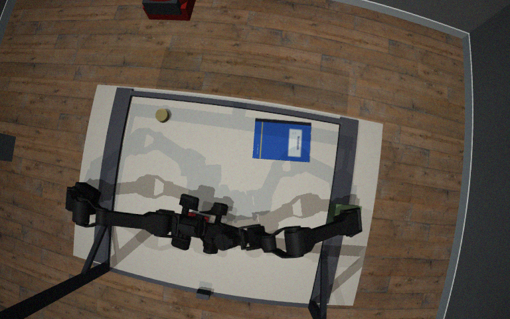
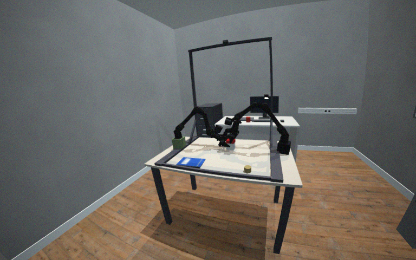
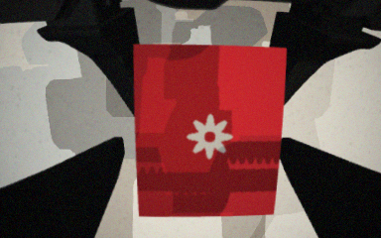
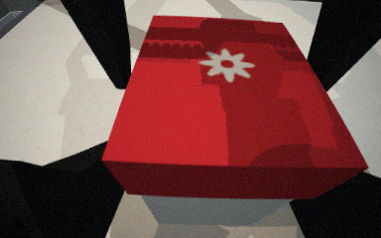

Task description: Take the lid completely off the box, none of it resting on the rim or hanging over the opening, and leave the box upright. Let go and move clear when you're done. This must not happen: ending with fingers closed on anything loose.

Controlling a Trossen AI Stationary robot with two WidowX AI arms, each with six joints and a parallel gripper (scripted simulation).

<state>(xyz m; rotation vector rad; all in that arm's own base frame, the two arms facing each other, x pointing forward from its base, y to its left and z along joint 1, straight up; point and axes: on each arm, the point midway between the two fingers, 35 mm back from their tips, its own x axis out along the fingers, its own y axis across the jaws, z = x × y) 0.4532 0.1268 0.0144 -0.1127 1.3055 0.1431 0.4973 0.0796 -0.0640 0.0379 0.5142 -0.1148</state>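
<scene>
My right hand is 3 cm to the right of the grey box, 1 cm short of it and 1 cm above it. The rest, counted from my right hand: red lid 3 cm to the left, 3 cm above, 1 cm ahead.
The red lid lies 20 mm to the right of my left hand and 30 mm below it. From my left hand the other things lie so: grey box: 20 mm to the right, 60 mm below.
</scene>
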